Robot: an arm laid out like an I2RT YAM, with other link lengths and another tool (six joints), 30 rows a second.
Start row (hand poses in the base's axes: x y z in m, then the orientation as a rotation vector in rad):
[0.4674, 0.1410, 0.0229, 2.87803, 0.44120, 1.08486]
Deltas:
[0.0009, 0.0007, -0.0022, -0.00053, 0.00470, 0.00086]
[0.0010, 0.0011, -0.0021, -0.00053, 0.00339, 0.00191]
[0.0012, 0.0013, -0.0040, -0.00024, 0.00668, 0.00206]
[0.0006, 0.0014, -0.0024, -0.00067, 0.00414, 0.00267]
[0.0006, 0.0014, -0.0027, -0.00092, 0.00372, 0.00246]
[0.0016, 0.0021, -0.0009, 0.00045, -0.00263, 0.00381]
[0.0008, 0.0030, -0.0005, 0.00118, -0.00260, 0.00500]
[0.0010, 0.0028, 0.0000, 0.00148, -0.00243, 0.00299]
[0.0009, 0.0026, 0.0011, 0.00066, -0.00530, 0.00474]
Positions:
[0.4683, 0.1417, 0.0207, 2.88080, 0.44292, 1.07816]
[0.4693, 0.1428, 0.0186, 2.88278, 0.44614, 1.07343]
[0.4705, 0.1441, 0.0146, 2.88719, 0.44961, 1.06428]
[0.4711, 0.1455, 0.0122, 2.88957, 0.45405, 1.05851]
[0.4717, 0.1469, 0.0095, 2.89143, 0.45825, 1.05316]
[0.4733, 0.1490, 0.0086, 2.89037, 0.46365, 1.05759]
[0.4741, 0.1520, 0.0081, 2.89004, 0.47055, 1.06253]
[0.4751, 0.1548, 0.0081, 2.88991, 0.47434, 1.06713]
[0.4760, 0.1574, 0.0092, 2.88725, 0.48095, 1.07551]

